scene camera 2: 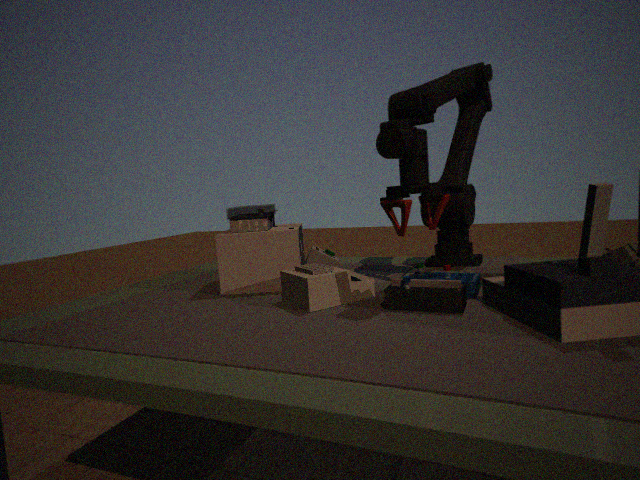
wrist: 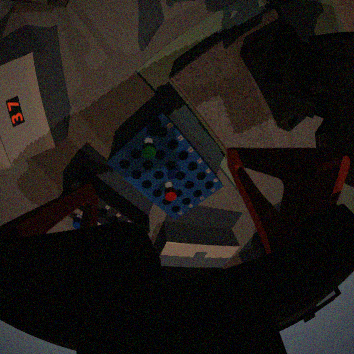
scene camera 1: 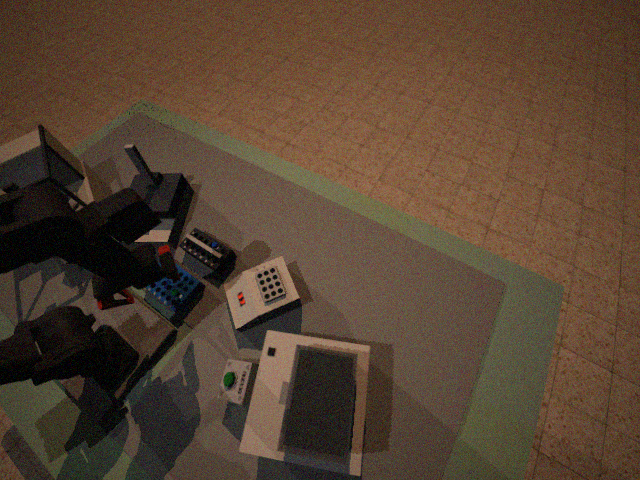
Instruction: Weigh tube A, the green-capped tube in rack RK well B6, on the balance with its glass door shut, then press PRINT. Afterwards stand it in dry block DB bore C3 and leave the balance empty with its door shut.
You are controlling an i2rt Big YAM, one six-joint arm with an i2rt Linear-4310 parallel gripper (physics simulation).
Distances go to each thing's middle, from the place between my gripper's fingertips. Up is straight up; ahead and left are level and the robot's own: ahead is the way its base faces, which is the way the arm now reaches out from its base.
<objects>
The white box with dark lid (scene camera 1: 308,404) is 37 cm to the right of my hand, 2 cm below it and 2 cm ahead of it.
</objects>
